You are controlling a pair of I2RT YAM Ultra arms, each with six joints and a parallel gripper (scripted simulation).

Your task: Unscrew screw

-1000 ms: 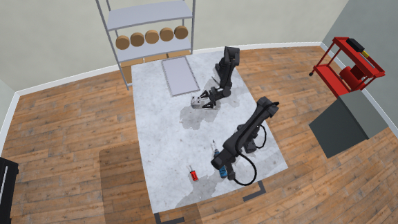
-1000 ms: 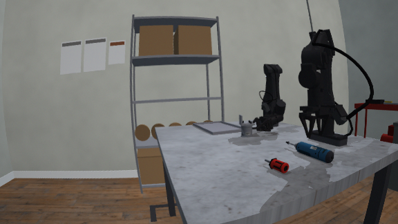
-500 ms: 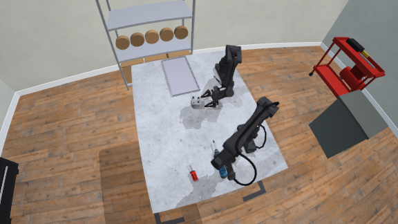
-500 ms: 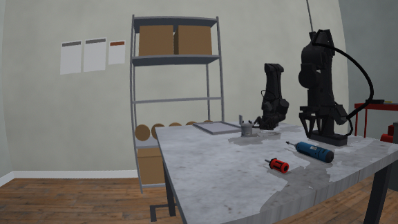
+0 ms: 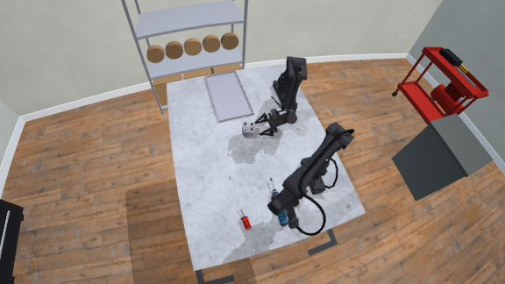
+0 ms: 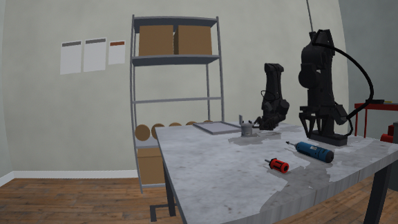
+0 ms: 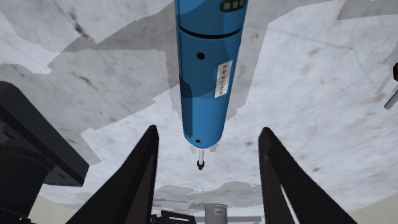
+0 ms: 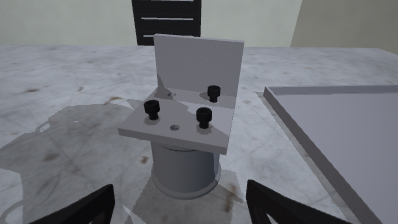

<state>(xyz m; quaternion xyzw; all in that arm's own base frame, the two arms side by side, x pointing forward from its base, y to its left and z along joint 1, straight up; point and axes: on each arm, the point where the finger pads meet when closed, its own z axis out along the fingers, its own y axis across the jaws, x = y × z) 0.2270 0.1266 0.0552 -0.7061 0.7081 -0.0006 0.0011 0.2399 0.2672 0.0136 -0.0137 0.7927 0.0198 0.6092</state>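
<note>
The joint module lies 6 cm ahead of my right hand and 1 cm below it. Also, from my right hand: screw: 30 cm to the left, 2 cm below; then grey bracket: 6 cm ahead, 3 cm above; then bit: 33 cm to the left, 2 cm below.
</note>
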